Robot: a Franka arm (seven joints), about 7 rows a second.
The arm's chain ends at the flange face. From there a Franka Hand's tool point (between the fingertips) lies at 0.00 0.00 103.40 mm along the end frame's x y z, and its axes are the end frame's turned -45 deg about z.
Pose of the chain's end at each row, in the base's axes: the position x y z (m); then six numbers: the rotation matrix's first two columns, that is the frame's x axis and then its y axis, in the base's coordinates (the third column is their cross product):
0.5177 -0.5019 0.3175 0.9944 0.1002 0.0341 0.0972 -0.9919 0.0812
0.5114 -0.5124 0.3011 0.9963 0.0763 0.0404 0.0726 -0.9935 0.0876
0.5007 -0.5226 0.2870 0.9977 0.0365 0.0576 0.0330 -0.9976 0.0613
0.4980 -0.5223 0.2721 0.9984 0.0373 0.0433 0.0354 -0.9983 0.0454
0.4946 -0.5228 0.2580 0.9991 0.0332 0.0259 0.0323 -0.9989 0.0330
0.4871 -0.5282 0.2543 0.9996 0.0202 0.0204 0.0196 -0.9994 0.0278
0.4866 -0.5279 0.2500 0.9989 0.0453 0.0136 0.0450 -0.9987 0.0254
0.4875 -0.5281 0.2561 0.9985 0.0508 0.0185 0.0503 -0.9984 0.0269
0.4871 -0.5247 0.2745 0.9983 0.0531 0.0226 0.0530 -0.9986 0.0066
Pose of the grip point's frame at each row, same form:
0.5220 -0.5099 0.2145 0.6344 0.7722 -0.0333 0.7719 -0.6305 0.0815
0.5162 -0.5211 0.1982 0.6532 0.7565 -0.0334 0.7558 -0.6486 0.0905
0.5069 -0.5287 0.1840 0.6821 0.7312 -0.0026 0.7288 -0.6796 0.0841
0.5026 -0.5268 0.1689 0.6809 0.7323 -0.0015 0.7310 -0.6795 0.0627
0.4974 -0.5261 0.1547 0.6836 0.7298 -0.0050 0.7293 -0.6829 0.0416
0.4893 -0.5310 0.1510 0.6930 0.7210 -0.0052 0.7207 -0.6924 0.0341
0.4881 -0.5305 0.1466 0.6745 0.7382 -0.0083 0.7381 -0.6742 0.0276
0.4896 -0.5308 0.1528 0.6705 0.7419 -0.0059 0.7416 -0.6701 0.0321
0.4895 -0.5253 0.1711 0.6684 0.7437 0.0113 0.7434 -0.6686 0.0206

